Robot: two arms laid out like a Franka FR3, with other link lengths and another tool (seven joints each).
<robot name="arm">
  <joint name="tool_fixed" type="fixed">
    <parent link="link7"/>
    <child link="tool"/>
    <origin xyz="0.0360 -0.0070 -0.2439" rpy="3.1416 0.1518 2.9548"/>
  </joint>
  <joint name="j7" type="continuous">
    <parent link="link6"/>
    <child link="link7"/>
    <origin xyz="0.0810 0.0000 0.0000" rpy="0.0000 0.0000 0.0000"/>
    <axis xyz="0 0 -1"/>
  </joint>
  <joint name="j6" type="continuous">
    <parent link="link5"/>
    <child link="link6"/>
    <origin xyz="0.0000 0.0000 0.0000" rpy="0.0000 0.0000 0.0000"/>
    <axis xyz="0 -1 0"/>
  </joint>
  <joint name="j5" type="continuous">
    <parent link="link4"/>
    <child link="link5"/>
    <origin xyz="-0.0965 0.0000 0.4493" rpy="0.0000 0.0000 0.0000"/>
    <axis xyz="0 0 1"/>
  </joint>
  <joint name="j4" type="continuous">
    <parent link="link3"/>
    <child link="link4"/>
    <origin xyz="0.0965 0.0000 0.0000" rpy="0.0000 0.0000 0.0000"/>
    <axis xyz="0 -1 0"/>
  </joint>
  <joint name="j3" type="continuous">
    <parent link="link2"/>
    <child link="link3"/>
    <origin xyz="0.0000 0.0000 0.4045" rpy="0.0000 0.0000 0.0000"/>
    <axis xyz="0 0 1"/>
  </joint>
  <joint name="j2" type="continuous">
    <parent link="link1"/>
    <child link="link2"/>
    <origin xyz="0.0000 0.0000 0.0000" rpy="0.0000 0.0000 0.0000"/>
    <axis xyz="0 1 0"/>
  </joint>
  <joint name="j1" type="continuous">
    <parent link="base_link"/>
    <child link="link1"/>
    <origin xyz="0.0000 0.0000 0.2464" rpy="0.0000 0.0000 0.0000"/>
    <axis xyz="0 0 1"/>
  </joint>
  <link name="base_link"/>
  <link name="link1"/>
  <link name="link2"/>
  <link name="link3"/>
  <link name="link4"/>
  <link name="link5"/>
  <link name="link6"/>
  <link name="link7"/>
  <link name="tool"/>
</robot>
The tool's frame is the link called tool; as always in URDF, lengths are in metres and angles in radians. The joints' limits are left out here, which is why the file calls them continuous.
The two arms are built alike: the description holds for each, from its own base.
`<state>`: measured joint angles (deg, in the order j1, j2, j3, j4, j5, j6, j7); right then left.
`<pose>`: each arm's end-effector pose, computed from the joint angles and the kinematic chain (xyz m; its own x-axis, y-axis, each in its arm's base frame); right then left.
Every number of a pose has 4 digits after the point.
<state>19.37 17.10 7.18 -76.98 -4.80 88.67 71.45 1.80 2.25 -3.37 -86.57 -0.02 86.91 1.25</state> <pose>0.6814 0.2653 0.4213 -0.5672 0.8028 -0.1838 0.8232 0.5593 -0.0975 0.6677 -0.0255 0.5049 -0.9656 0.2309 -0.1195 0.2337 0.9723 -0.0095</pose>
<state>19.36 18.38 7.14 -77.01 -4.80 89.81 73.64 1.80 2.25 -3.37 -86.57 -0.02 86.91 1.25</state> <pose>0.6884 0.2675 0.4060 -0.5365 0.8235 -0.1846 0.8437 0.5276 -0.0988 0.6677 -0.0255 0.5049 -0.9656 0.2309 -0.1195 0.2337 0.9723 -0.0095</pose>
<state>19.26 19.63 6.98 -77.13 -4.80 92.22 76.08 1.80 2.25 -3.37 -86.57 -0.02 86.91 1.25</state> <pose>0.7003 0.2695 0.3914 -0.4955 0.8480 -0.1882 0.8682 0.4898 -0.0790 0.6677 -0.0255 0.5049 -0.9656 0.2309 -0.1195 0.2337 0.9723 -0.0095</pose>
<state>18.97 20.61 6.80 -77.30 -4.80 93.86 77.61 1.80 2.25 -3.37 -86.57 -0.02 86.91 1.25</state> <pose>0.7095 0.2674 0.3789 -0.4653 0.8646 -0.1896 0.8847 0.4609 -0.0694 0.6677 -0.0255 0.5049 -0.9656 0.2309 -0.1195 0.2337 0.9723 -0.0095</pose>
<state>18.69 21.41 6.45 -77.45 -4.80 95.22 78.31 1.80 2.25 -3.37 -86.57 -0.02 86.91 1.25</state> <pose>0.7183 0.2629 0.3684 -0.4450 0.8749 -0.1910 0.8950 0.4417 -0.0620 0.6677 -0.0255 0.5049 -0.9656 0.2309 -0.1195 0.2337 0.9723 -0.0095</pose>
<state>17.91 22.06 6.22 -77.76 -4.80 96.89 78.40 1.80 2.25 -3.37 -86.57 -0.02 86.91 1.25</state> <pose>0.7293 0.2536 0.3588 -0.4275 0.8835 -0.1915 0.9032 0.4263 -0.0497 0.6677 -0.0255 0.5049 -0.9656 0.2309 -0.1195 0.2337 0.9723 -0.0095</pose>
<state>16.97 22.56 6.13 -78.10 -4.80 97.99 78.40 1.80 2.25 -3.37 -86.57 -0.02 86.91 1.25</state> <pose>0.7376 0.2424 0.3502 -0.4119 0.8910 -0.1911 0.9104 0.4112 -0.0452 0.6677 -0.0255 0.5049 -0.9656 0.2309 -0.1195 0.2337 0.9723 -0.0095</pose>
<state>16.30 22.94 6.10 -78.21 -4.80 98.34 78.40 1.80 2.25 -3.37 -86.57 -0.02 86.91 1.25</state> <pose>0.7421 0.2341 0.3445 -0.4017 0.8957 -0.1905 0.9151 0.4003 -0.0476 0.6677 -0.0255 0.5049 -0.9656 0.2309 -0.1195 0.2337 0.9723 -0.0095</pose>
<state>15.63 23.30 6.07 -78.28 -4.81 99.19 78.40 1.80 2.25 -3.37 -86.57 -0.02 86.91 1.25</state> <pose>0.7486 0.2266 0.3400 -0.3902 0.9009 -0.1903 0.9200 0.3899 -0.0403 0.6677 -0.0255 0.5049 -0.9656 0.2309 -0.1195 0.2337 0.9723 -0.0095</pose>
